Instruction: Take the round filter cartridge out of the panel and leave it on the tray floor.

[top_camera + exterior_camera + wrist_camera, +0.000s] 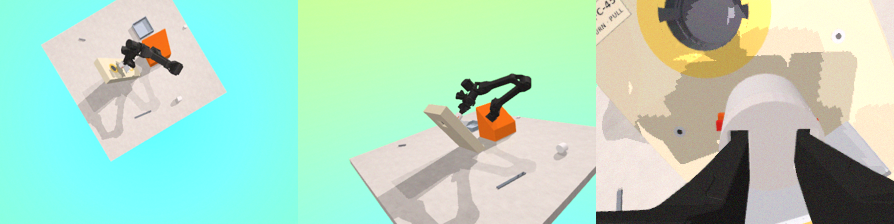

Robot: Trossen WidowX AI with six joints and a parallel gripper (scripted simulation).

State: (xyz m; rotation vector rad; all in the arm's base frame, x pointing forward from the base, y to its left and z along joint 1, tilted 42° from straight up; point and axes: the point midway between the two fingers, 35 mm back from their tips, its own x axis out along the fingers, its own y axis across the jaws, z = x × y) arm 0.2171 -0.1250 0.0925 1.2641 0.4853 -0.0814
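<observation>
Right now my gripper tip is 1 cm short of the round filter cartridge and 1 cm above it. The rest, counted from my gripper tip: small grey bar: 51 cm to the right, 23 cm below, 15 cm ahead; then cream service panel: 6 cm below, 5 cm ahead; then grey tray: 37 cm behind, 23 cm to the right, 23 cm below.
</observation>
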